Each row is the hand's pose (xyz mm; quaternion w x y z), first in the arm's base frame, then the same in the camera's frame.
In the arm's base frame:
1: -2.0 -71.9 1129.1 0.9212 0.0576 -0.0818 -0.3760
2: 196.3 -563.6 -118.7 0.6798 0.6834 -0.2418 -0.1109
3: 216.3 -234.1 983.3 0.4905 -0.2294 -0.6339 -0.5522
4: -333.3 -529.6 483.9 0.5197 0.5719 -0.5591 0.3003
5: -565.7 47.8 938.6 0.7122 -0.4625 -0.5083 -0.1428
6: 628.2 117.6 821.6 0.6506 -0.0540 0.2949 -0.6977
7: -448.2 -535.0 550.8 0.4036 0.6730 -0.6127 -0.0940
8: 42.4 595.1 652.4 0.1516 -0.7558 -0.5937 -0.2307
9: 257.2 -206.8 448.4 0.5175 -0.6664 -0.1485 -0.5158
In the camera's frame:
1: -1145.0 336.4 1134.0 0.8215 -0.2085 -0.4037 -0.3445
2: -658.4 -858.3 716.8 0.8095 0.3844 -0.4334 0.0951
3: -935.5 132.2 1232.2 0.2039 -0.3031 -0.8657 -0.3422
4: -1336.7 -456.8 870.3 0.5783 0.2409 -0.5335 0.5682
5: -1564.7 260.1 702.3 0.3664 -0.6735 -0.6376 -0.0753
6: -422.0 305.0 1071.2 0.5976 -0.1267 -0.1174 -0.7830
7: -1465.2 -422.4 870.1 0.4794 0.4536 -0.7062 0.2564
8: -783.8 503.6 415.9 0.2707 0.7221 0.6169 0.1573
9: -710.3 -208.5 883.2 0.1718 -0.6932 -0.3963 -0.5770

